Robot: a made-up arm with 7 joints. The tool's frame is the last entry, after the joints. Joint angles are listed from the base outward. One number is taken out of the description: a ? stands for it. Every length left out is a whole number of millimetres.
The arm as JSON. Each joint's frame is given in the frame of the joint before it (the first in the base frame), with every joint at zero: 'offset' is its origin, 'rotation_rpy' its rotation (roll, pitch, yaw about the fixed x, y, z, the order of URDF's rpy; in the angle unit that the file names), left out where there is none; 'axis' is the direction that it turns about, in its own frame. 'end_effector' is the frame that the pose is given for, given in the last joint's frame.
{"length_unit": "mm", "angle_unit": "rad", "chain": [
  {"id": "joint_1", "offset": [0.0, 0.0, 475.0], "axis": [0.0, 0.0, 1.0]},
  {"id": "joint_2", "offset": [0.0, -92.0, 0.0], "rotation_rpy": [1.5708, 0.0, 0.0], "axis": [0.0, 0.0, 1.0]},
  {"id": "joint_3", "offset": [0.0, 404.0, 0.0], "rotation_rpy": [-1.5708, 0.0, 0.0], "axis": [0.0, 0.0, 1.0]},
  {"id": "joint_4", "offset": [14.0, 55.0, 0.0], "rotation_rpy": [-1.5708, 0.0, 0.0], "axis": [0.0, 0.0, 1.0]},
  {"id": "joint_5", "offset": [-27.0, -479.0, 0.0], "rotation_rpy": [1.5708, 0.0, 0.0], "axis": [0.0, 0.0, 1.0]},
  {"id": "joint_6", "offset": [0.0, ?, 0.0], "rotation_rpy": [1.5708, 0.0, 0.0], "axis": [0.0, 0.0, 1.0]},
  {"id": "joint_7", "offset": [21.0, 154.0, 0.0], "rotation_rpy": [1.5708, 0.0, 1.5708], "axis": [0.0, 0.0, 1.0]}
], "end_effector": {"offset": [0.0, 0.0, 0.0]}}
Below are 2 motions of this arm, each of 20 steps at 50 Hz.
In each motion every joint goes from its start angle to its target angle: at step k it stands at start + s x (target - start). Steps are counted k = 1, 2, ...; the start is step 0. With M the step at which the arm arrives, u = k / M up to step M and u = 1 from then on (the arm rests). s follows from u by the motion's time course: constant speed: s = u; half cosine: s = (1 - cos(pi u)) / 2; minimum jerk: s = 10 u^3 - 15 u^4 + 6 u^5.
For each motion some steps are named. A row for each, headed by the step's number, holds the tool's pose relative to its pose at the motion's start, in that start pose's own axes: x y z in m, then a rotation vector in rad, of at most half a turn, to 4 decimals.
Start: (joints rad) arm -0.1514 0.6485 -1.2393 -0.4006 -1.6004 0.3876 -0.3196
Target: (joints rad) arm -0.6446 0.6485 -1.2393 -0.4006 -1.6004 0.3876 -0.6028
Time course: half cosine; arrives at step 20
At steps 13, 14, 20:
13: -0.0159 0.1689 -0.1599 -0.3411 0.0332 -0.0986
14: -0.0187 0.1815 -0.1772 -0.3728 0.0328 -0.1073
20: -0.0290 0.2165 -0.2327 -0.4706 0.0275 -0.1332

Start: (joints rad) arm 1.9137 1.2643 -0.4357 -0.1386 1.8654 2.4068 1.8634
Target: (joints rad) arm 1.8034 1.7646 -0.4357 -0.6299 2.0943 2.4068 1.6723
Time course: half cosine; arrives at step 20
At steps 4, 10, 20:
4: -0.0458 0.0327 0.0024 -0.0317 -0.0426 0.0624
10: -0.2558 0.1442 -0.0234 -0.1803 -0.2209 0.3223
20: -0.5242 0.2053 -0.1299 -0.3911 -0.4441 0.6283

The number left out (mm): -136.0
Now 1 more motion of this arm.
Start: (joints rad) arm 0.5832 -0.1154 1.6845 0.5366 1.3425 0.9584 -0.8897
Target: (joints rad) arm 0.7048 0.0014 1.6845 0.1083 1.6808 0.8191 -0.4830
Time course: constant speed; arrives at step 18
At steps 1, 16, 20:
1: 0.0064 -0.0108 0.0075 0.0291 0.0170 0.0264
16: 0.1076 -0.2036 0.0829 0.5455 0.1673 0.4035
20: 0.1216 -0.2331 0.0865 0.6236 0.1712 0.4491

